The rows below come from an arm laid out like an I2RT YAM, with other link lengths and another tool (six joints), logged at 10 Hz.
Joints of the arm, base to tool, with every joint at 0 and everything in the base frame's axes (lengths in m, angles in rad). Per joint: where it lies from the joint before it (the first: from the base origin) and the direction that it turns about. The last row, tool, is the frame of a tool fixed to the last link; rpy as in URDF.
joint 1: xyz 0 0 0.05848 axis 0 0 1
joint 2: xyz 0.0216 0.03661 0.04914 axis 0 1 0
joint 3: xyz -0.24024 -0.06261 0 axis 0 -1 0
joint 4: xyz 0.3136 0.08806 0.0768 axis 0 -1 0
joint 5: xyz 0.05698 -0.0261 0.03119 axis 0 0 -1
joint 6: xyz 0.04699 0 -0.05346 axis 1 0 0
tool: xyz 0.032 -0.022 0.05 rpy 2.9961 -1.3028 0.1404
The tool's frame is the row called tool.
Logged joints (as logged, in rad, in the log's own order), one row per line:
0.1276 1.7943 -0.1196 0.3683 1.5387 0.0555
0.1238 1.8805 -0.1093 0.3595 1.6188 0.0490
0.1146 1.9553 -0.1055 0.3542 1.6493 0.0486
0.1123 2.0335 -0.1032 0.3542 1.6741 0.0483
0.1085 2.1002 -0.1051 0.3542 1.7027 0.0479
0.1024 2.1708 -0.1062 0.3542 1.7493 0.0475
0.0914 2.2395 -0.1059 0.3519 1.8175 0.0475
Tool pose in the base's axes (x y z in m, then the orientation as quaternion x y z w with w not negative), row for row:
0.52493 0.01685 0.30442 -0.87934 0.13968 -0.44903 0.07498
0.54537 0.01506 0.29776 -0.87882 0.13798 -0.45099 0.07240
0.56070 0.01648 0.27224 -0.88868 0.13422 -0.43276 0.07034
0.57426 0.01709 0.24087 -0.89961 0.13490 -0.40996 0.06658
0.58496 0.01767 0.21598 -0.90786 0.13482 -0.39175 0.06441
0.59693 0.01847 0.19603 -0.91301 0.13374 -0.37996 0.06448
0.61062 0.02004 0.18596 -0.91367 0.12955 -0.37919 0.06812
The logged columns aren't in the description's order. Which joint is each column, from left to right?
Columns, left to right: joint 5, joint 2, joint 4, joint 6, joint 3, joint 1.
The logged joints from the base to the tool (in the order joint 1, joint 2, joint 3, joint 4, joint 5, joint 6), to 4 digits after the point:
0.0555 1.7943 1.5387 -0.1196 0.1276 0.3683
0.0490 1.8805 1.6188 -0.1093 0.1238 0.3595
0.0486 1.9553 1.6493 -0.1055 0.1146 0.3542
0.0483 2.0335 1.6741 -0.1032 0.1123 0.3542
0.0479 2.1002 1.7027 -0.1051 0.1085 0.3542
0.0475 2.1708 1.7493 -0.1062 0.1024 0.3542
0.0475 2.2395 1.8175 -0.1059 0.0914 0.3519

